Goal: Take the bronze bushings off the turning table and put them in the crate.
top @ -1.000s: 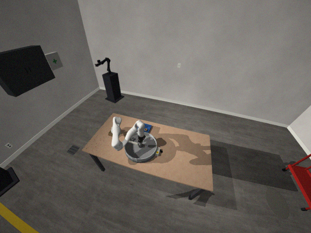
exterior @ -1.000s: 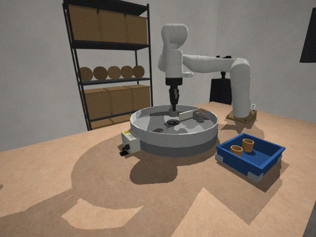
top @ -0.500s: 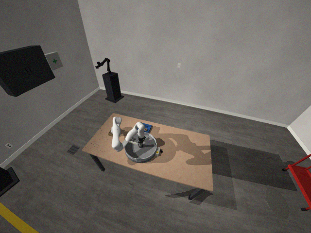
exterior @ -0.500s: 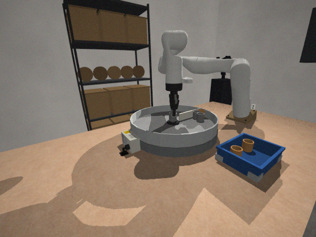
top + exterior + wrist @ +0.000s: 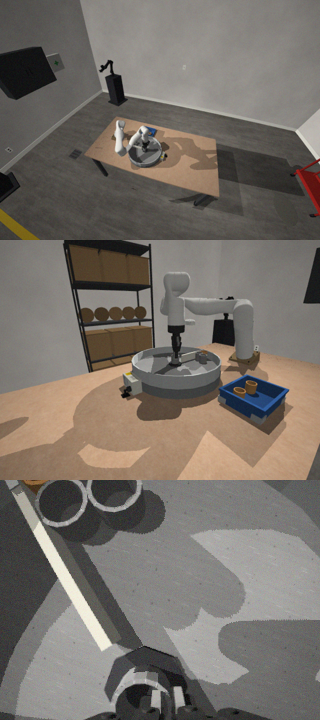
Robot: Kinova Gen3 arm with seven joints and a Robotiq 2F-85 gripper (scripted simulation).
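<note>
My gripper is now 1 cm past the grey turning table, 2 cm to the left of it and 5 cm above it. From my hand the other things lie so: blue crate 15 cm behind, 30 cm to the left, 8 cm below.
</note>
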